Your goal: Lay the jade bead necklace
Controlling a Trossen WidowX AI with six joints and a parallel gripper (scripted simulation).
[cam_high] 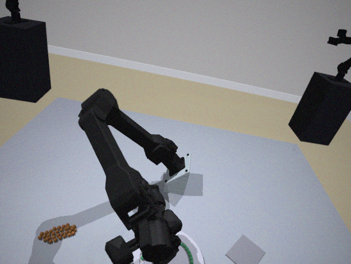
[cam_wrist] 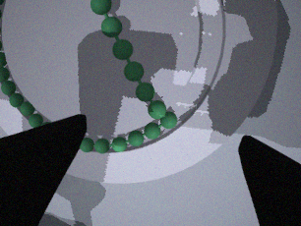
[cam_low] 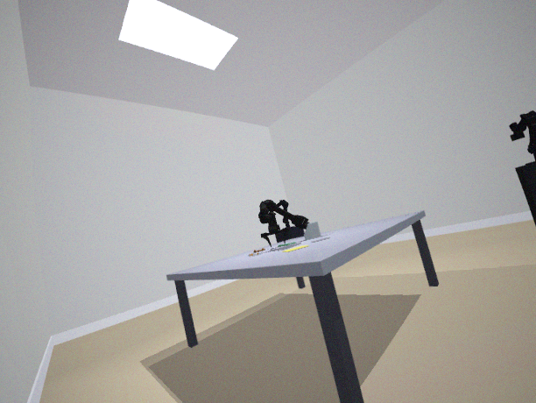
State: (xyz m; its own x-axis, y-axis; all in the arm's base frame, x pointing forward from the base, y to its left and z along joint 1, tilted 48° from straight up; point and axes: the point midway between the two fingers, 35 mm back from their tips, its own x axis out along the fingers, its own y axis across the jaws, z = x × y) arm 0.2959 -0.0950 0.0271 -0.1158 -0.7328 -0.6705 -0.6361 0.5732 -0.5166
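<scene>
Now: the round bead board 60 mm to the left of my gripper tip and 10 mm below it. Round my gripper tip: yellow strip: 290 mm to the left, 200 mm ahead, 20 mm below; flat grey square: 300 mm to the left, 40 mm behind, 20 mm below.
</scene>
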